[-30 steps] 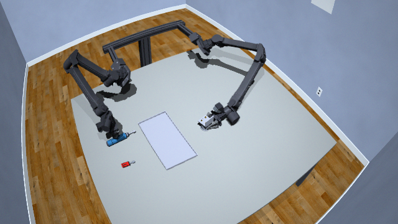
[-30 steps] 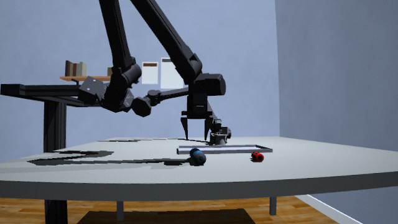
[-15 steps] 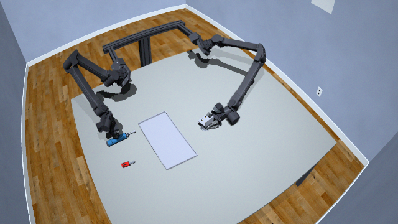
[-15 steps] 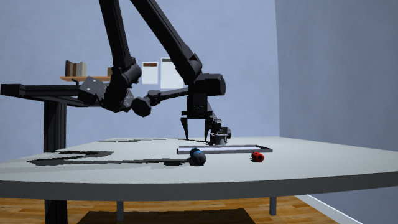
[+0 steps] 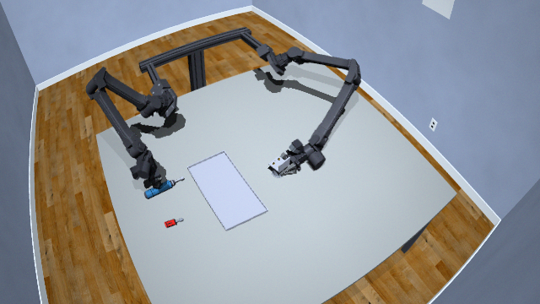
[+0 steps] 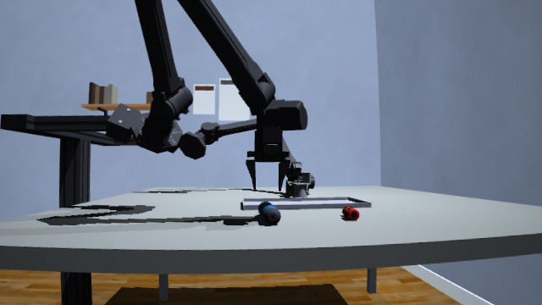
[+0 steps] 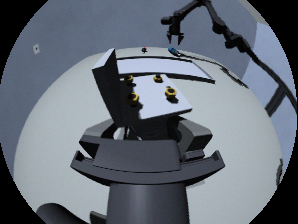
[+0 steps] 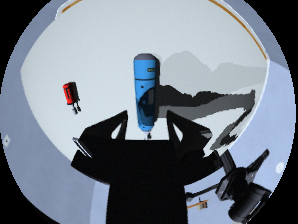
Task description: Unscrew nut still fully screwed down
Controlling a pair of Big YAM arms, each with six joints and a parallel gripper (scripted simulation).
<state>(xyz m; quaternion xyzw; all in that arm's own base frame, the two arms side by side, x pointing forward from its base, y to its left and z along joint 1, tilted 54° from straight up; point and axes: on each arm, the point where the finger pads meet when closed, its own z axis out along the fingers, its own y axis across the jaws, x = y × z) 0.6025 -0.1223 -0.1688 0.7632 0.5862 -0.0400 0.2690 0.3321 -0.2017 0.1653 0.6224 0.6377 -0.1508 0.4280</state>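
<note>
The bracket is 50 mm above my left hand. Round my left hand: red tool 590 mm to the right, 30 mm ahead, 10 mm below.
</note>
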